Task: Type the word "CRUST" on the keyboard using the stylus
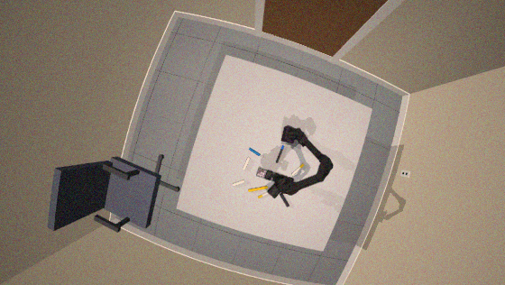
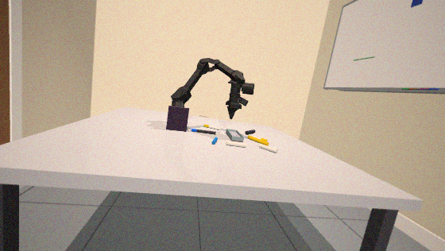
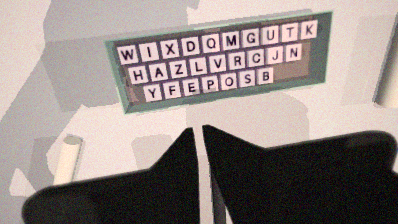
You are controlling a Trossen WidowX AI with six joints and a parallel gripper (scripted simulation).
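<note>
My gripper tip is 17 cm to the left of the blue stylus, 9 cm past it and 9 cm above it. Also, from my gripper tip: stylus tip: 14 cm to the right, 9 cm below, 8 cm behind; blue-and-black pen: 18 cm behind, 9 cm below, 2 cm to the right; yellow pen: 16 cm ahead, 9 cm below, 8 cm to the right.
</note>
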